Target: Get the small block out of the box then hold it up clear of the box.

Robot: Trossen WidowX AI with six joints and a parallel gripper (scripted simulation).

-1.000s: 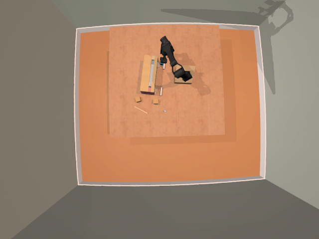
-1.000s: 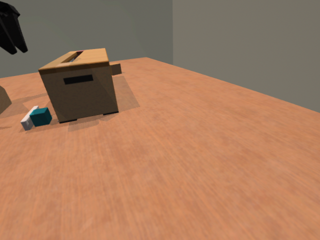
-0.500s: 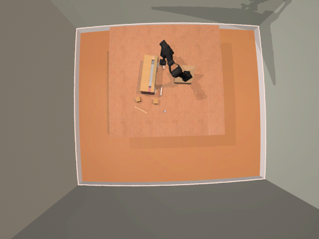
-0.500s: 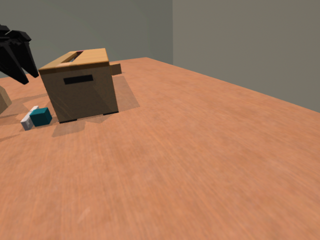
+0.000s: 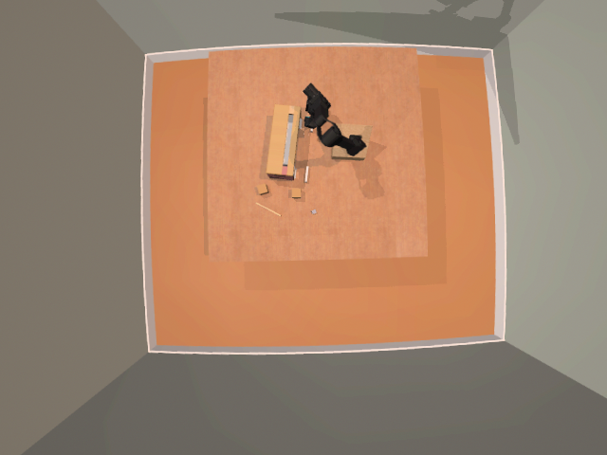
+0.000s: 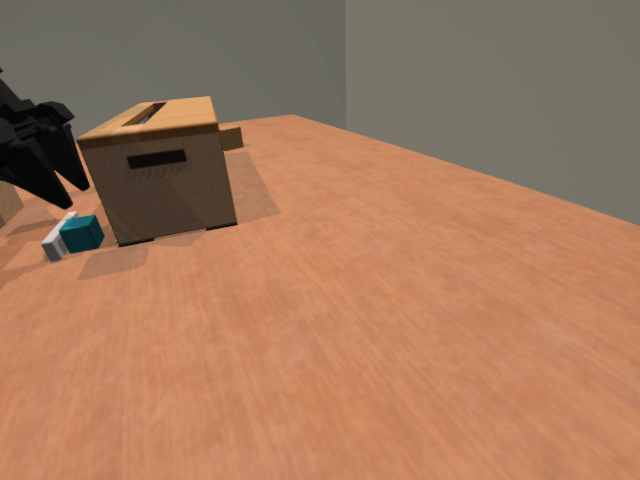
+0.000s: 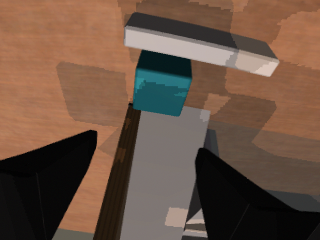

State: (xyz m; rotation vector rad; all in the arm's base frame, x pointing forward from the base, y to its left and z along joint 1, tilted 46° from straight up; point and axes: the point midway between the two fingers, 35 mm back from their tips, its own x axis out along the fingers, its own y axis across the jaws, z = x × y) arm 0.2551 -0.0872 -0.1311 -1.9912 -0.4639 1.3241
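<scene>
My gripper tip is now 1 cm past the teal block and 5 cm above it. Also, from my gripper tip: thin stick 20 cm ahead, 53 cm to the left, 6 cm below; then tiny grey cube 6 cm behind, 54 cm to the left, 6 cm below; then tan box 8 cm ahead, 17 cm to the left.
</scene>
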